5 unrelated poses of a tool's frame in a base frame.
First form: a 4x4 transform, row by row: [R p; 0 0 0 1], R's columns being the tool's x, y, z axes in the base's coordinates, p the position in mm. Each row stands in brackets.
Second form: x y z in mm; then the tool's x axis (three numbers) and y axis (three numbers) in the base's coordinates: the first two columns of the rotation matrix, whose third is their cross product. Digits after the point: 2 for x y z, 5 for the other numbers.
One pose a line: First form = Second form
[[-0.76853 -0.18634 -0.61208 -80.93], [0.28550 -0.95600 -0.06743 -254.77], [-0.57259 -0.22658 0.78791 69.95], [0 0 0 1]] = -80.93 -254.77 69.95 -0.76853 0.28550 -0.57259 -0.18634 -0.95600 -0.22658
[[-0.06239 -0.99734 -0.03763 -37.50], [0.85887 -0.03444 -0.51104 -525.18], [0.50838 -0.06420 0.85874 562.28], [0 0 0 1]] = -37.50 -525.18 562.28 -0.06239 0.85887 0.50838 -0.99734 -0.03444 -0.06420
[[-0.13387 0.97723 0.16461 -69.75], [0.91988 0.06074 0.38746 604.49], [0.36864 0.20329 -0.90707 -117.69], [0 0 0 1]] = -69.75 604.49 -117.69 -0.13387 0.91988 0.36864 0.97723 0.06074 0.20329
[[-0.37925 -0.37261 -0.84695 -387.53], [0.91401 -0.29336 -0.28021 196.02], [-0.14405 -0.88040 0.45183 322.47], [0 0 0 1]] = -387.53 196.02 322.47 -0.37925 0.91401 -0.14405 -0.37261 -0.29336 -0.88040
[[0.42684 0.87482 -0.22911 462.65], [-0.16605 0.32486 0.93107 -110.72], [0.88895 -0.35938 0.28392 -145.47], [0 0 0 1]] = 462.65 -110.72 -145.47 0.42684 -0.16605 0.88895 0.87482 0.32486 -0.35938
